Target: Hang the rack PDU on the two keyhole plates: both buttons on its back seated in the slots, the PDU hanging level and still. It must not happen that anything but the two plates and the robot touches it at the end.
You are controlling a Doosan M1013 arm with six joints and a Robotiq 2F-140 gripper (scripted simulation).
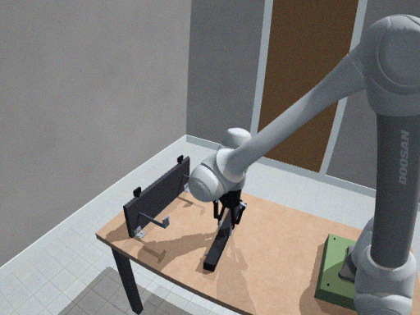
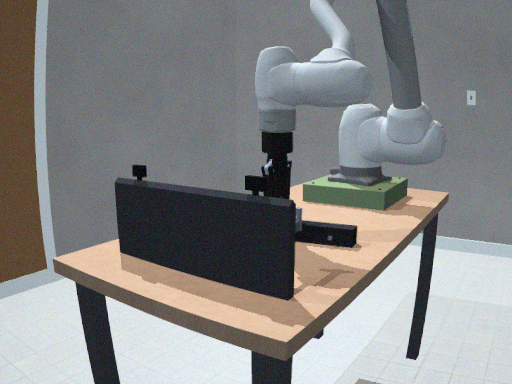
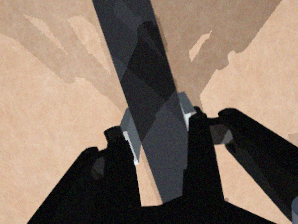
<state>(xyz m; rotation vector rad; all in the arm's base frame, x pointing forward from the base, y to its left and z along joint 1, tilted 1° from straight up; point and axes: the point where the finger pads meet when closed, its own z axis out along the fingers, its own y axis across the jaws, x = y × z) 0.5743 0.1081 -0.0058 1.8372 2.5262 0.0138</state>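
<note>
The rack PDU lies 2 cm below my hand, 2 cm ahead of it and 1 cm to the left of it. Round my hand: dark upright panel: 31 cm ahead, 6 cm to the left, 4 cm above.
</note>
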